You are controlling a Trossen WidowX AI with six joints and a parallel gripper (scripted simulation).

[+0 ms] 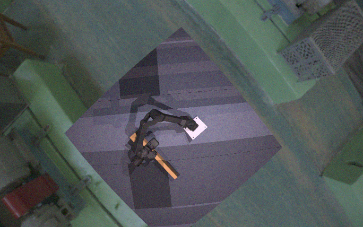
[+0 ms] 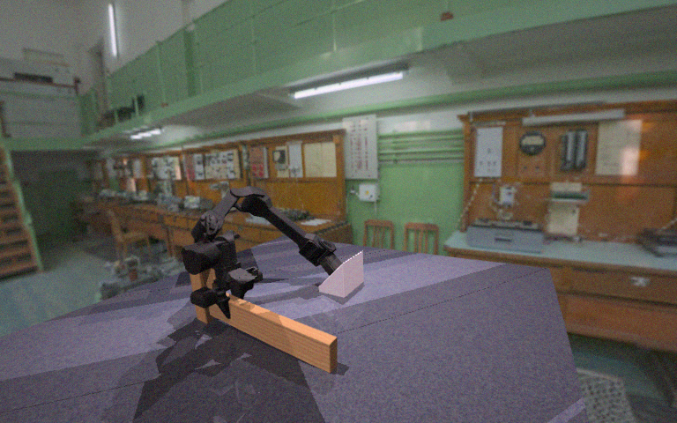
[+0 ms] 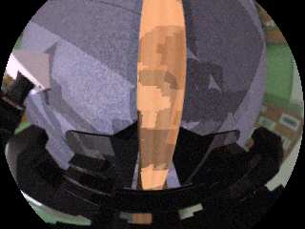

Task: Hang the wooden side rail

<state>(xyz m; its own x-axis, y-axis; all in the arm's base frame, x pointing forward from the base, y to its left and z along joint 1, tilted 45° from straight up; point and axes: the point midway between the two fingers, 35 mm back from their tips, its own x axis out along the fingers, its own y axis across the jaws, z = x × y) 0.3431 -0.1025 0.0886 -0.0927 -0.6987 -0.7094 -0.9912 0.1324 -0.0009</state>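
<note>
The wooden headboard post is 10 mm behind my gripper tip, 110 mm to the right of it and 50 mm above it.
</note>
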